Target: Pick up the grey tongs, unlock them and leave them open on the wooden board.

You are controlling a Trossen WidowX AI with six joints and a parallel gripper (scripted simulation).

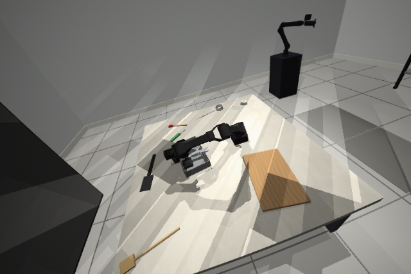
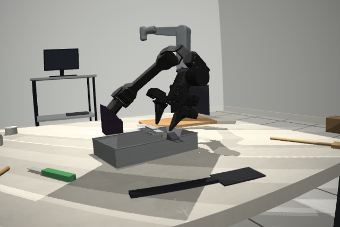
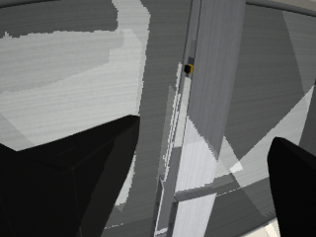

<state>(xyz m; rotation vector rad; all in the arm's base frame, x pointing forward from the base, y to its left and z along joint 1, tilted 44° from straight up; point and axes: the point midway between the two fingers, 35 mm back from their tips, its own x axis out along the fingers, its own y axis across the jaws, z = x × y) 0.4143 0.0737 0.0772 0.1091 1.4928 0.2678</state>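
Now: the grey roasting tin 6 cm to the right of my gripper tip, 5 cm below it and 3 cm behind it. Also, from my gripper tip: black spatula 30 cm ahead, 8 cm below, 2 cm to the right; then wooden board 47 cm behind, 27 cm to the left, 7 cm below; then red-handled tool 54 cm to the right, 10 cm ahead, 8 cm below.
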